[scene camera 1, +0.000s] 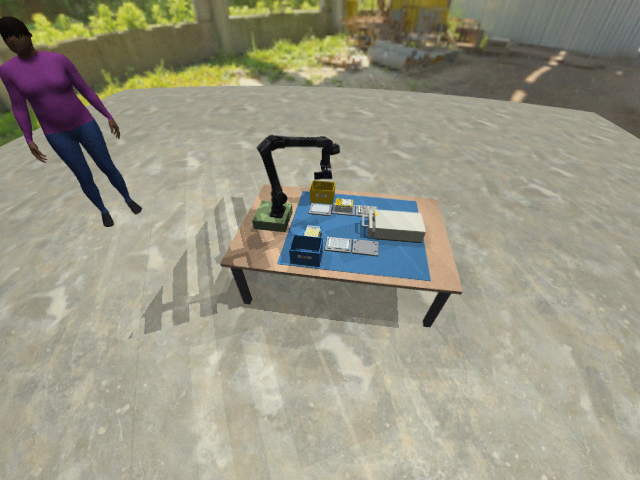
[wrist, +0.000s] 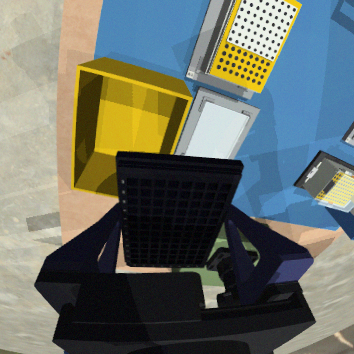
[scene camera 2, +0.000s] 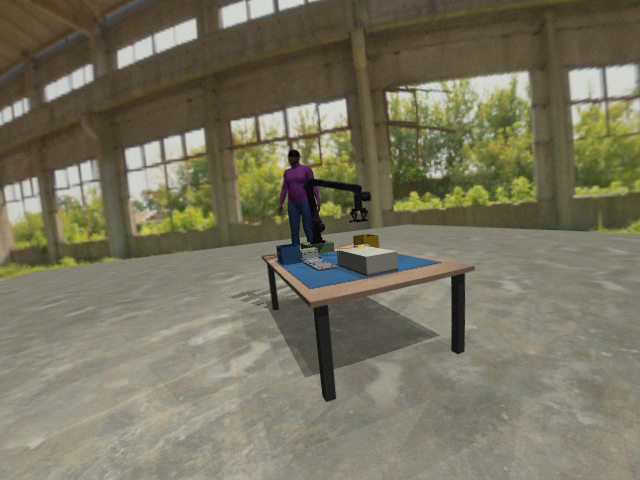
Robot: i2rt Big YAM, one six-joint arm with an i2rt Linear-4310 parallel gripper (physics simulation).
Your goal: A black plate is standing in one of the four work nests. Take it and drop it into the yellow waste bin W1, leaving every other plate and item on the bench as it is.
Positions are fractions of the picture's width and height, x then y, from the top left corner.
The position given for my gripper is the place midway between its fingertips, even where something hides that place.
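Observation:
What I'm seeing here is my gripper (wrist: 0.49,0.59), along with a black plate (wrist: 0.49,0.58). There's a pale box (scene camera 1: 0.61,0.47) as well.

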